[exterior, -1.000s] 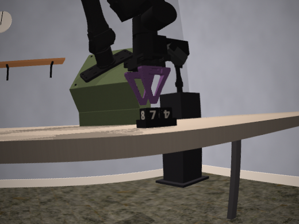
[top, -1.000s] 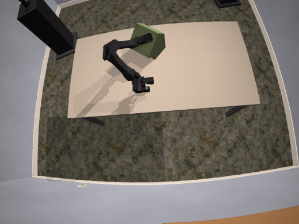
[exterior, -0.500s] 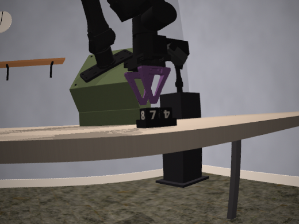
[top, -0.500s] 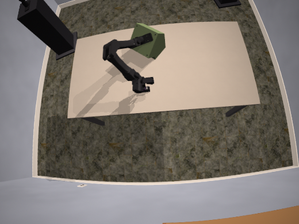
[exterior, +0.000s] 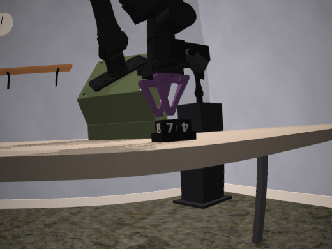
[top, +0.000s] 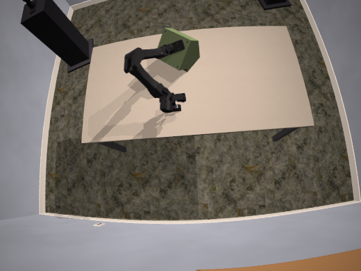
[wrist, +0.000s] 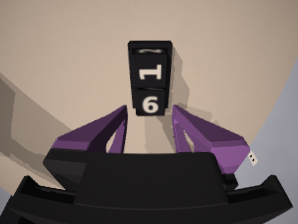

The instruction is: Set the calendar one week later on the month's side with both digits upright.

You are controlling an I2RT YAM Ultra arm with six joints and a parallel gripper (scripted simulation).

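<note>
My gripper is now 50 mm above the black calendar tray and 20 mm to the right of it.
</note>
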